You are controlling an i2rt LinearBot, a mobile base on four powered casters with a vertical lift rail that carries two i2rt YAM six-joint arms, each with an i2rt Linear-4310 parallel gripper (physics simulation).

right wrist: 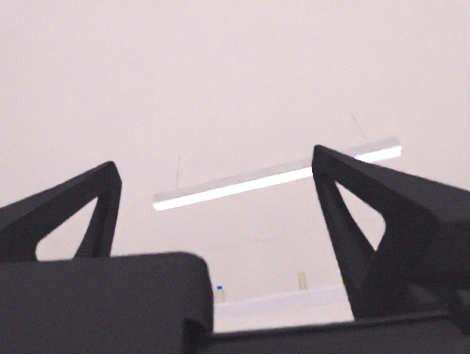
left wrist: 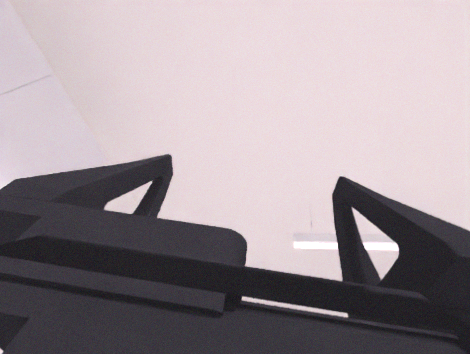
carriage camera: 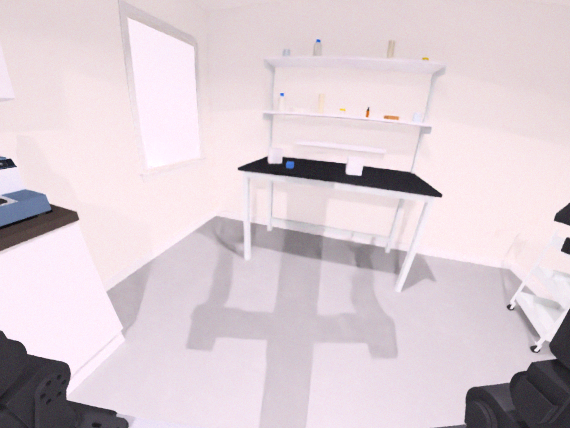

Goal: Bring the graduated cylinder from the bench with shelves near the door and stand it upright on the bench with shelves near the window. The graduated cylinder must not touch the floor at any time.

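Frame: origin at the left arm's base, x ahead, y left, z up, level; metres.
Seen in the pictures: left gripper, fingertip midpoint: (left wrist: 252, 174); right gripper, fingertip midpoint: (right wrist: 215, 163).
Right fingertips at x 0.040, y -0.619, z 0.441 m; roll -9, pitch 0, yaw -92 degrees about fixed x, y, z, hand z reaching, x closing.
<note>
A point is followed by its place in that frame.
A bench with shelves (carriage camera: 395, 183) @(x 1.404, y -1.133, z 0.060 m) stands against the far wall, right of the window (carriage camera: 164, 95) @(x 1.951, y 0.842, z 0.636 m), in the carriage view. It has a black top and white legs. On its top are two white blocks (carriage camera: 275, 155) @(x 1.841, y -0.210, z 0.135 m) (carriage camera: 354, 166) @(x 1.585, y -0.856, z 0.129 m) and a small blue item (carriage camera: 290, 165) @(x 1.668, y -0.347, z 0.085 m). I cannot identify a graduated cylinder in any view; the tall beige items (carriage camera: 391, 49) @(x 1.896, y -1.124, z 1.081 m) (carriage camera: 321, 103) @(x 2.032, y -0.602, z 0.613 m) on the shelves are too small to tell. The bench near the door does not show. My left gripper (left wrist: 252, 174) @(x 0.022, y 0.009, z 0.442 m) is open and empty, away from the bench. My right gripper (right wrist: 215, 163) @(x 0.040, y -0.619, z 0.441 m) is open and empty too.
A counter (carriage camera: 55, 280) @(x 0.480, y 0.642, z -0.202 m) with a blue device (carriage camera: 25, 205) @(x 0.538, y 0.706, z 0.116 m) stands at the left. A white wheeled cart (carriage camera: 537, 295) is at the right edge. Blue-capped bottles (carriage camera: 318, 48) @(x 2.046, y -0.533, z 1.072 m) (carriage camera: 282, 101) @(x 2.149, y -0.239, z 0.618 m) stand on the shelves. A ceiling lamp (right wrist: 240, 187) @(x 0.995, y -0.691, z 1.223 m) shows in the right wrist view.
</note>
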